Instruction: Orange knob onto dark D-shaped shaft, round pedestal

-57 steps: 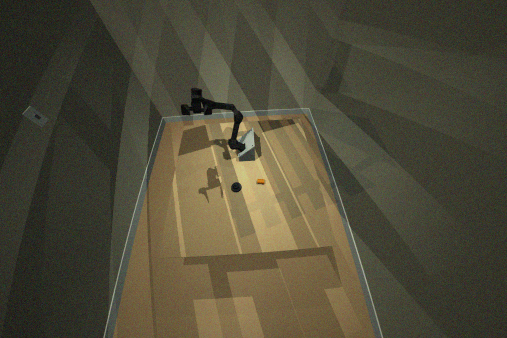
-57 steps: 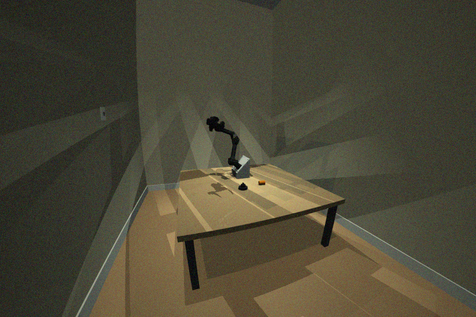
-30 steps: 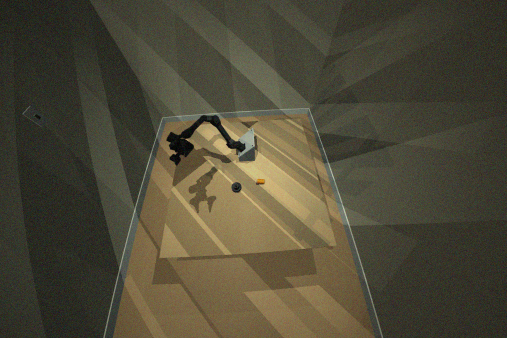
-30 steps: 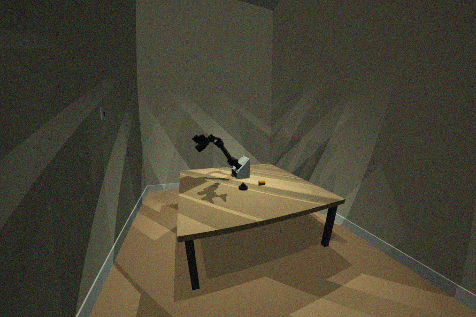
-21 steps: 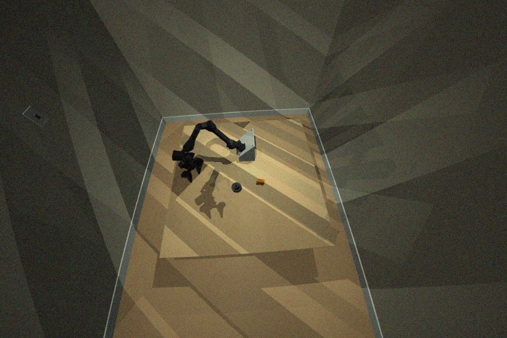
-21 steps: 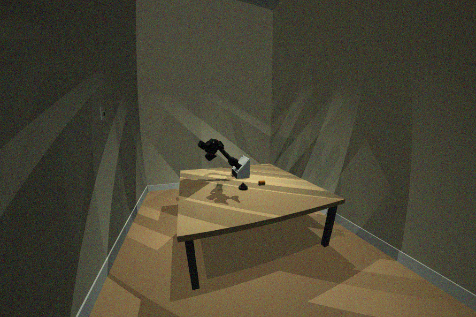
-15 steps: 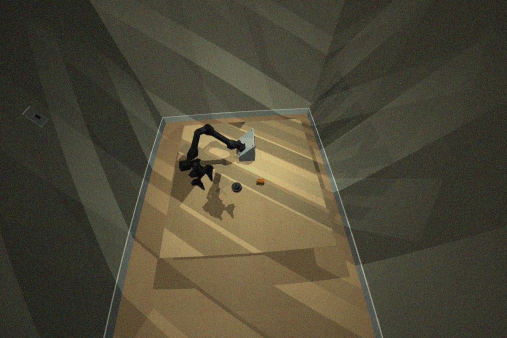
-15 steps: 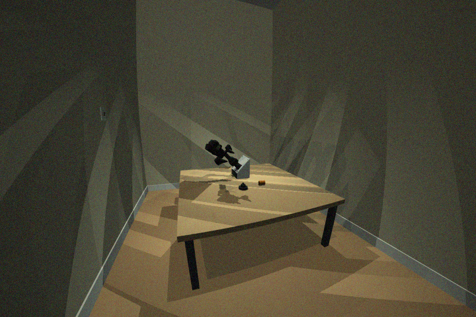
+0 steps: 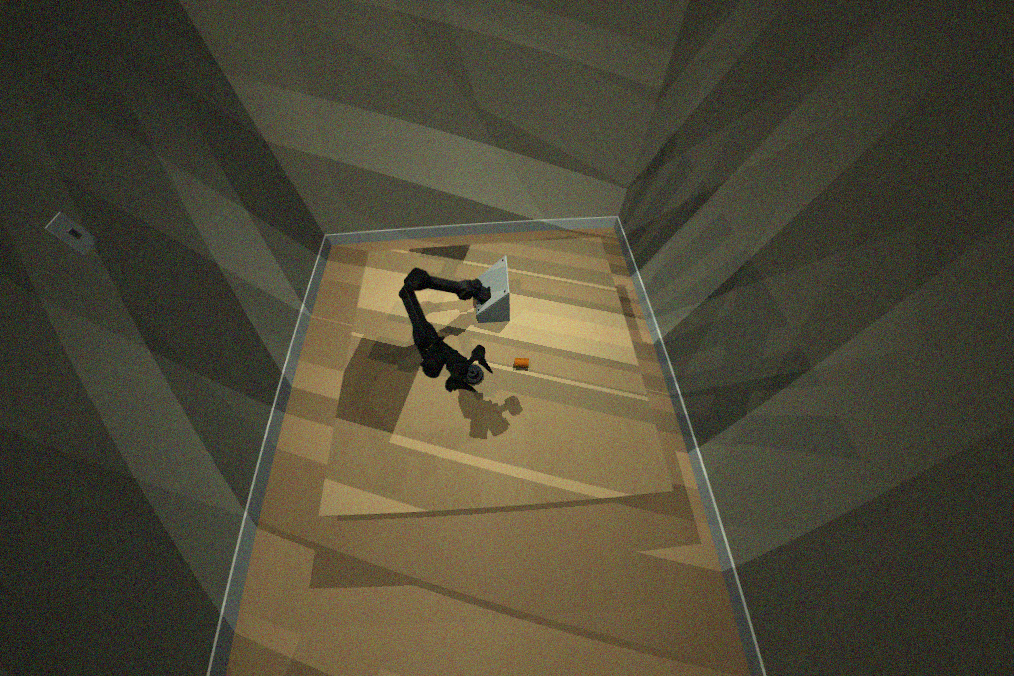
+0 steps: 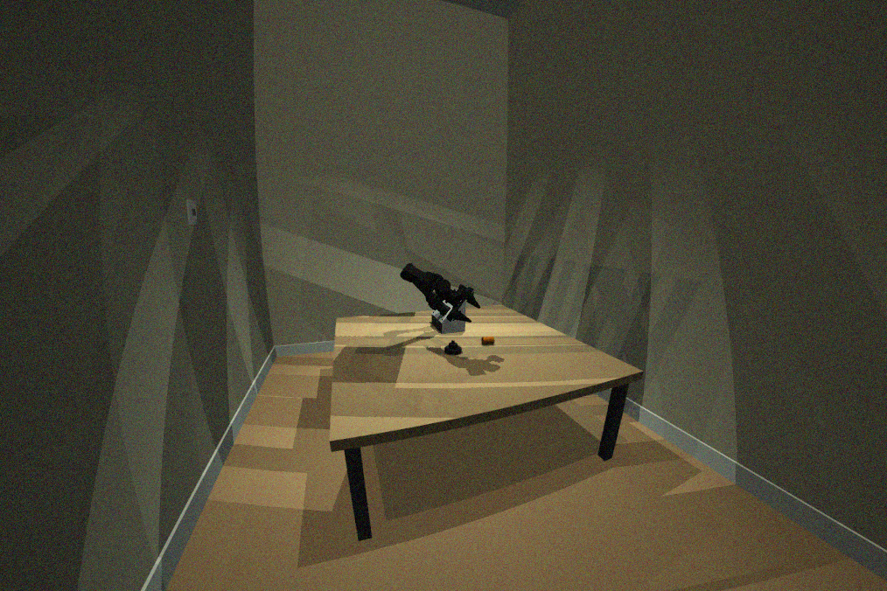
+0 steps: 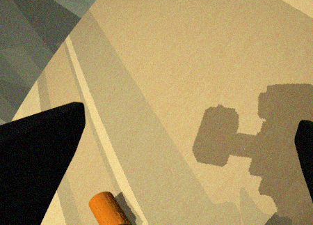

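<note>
Now: gripper tip 20 cm above the orange knob, 16 cm to the right of it and 15 cm past it. Also, from my gripper tip: round dark pedestal (19 cm below, 12 cm behind, 6 cm to the right).
</note>
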